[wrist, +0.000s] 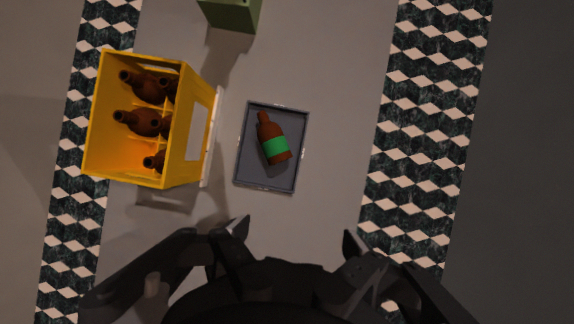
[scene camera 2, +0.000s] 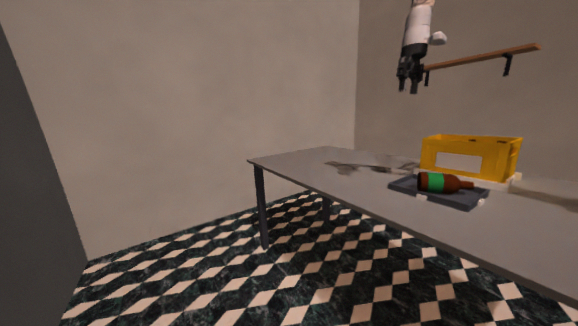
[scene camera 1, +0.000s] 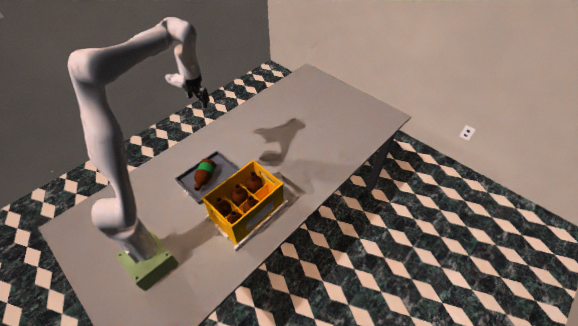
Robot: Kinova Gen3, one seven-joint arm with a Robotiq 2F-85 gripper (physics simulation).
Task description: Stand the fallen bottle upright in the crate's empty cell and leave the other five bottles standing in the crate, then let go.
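Where they show: gripper, fingertip midpoint: point(wrist: 295, 231) point(scene camera 2: 407, 92) point(scene camera 1: 197, 102); arm's base at its link origin: point(scene camera 1: 144, 249).
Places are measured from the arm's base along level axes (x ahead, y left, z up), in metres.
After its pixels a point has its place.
The fallen brown bottle with a green band point(scene camera 1: 204, 172) @[x 0.378, y 0.165, z -0.020 m] point(scene camera 2: 437, 183) @[x 0.375, y 0.225, z -0.043 m] point(wrist: 274, 142) @[x 0.387, y 0.196, z -0.017 m] lies on its side in the grey tray point(scene camera 1: 222, 170) @[x 0.469, y 0.168, z -0.090 m] point(scene camera 2: 462, 202) @[x 0.304, y 0.212, z -0.093 m] point(wrist: 250, 165) @[x 0.467, y 0.130, z -0.090 m]. The yellow crate point(scene camera 1: 241, 232) @[x 0.308, y -0.198, z -0.013 m] point(scene camera 2: 500, 165) @[x 0.282, y -0.015, z -0.002 m] point(wrist: 177, 170) @[x 0.505, y -0.007, z 0.042 m] stands beside the tray, with several brown bottles point(wrist: 142, 121) @[x 0.409, y -0.125, z 0.029 m] point(scene camera 1: 238, 193) @[x 0.399, y -0.075, z 0.040 m] upright in its cells. The empty cell point(scene camera 1: 263, 192) @[x 0.508, y -0.102, z -0.040 m] point(wrist: 135, 155) @[x 0.505, y -0.185, z -0.035 m] is an end one, on the crate's side away from the tray. My gripper point(scene camera 1: 205, 102) @[x 0.488, y 0.261, z 0.274 m] point(scene camera 2: 407, 90) @[x 0.488, y 0.261, z 0.274 m] point(wrist: 295, 231) @[x 0.488, y 0.261, z 0.274 m] is open and empty, pointing down high above the table, apart from bottle and crate. The crate wall hides its bottles' lower parts.
A whitish strip point(scene camera 1: 262, 225) @[x 0.406, y -0.207, z -0.075 m] point(wrist: 212, 135) @[x 0.401, y 0.001, z -0.072 m] runs along the crate's foot. The green arm base point(scene camera 1: 155, 270) @[x -0.010, y -0.090, z -0.020 m] point(wrist: 232, 15) @[x 0.061, y 0.002, z -0.035 m] stands at one end of the table point(scene camera 1: 330, 110) @[x 1.206, y 0.086, z -0.095 m] point(scene camera 2: 300, 162) @[x 1.128, y 0.286, z -0.095 m]. A wooden wall shelf point(scene camera 2: 480, 57) is behind the gripper in the second scene view.
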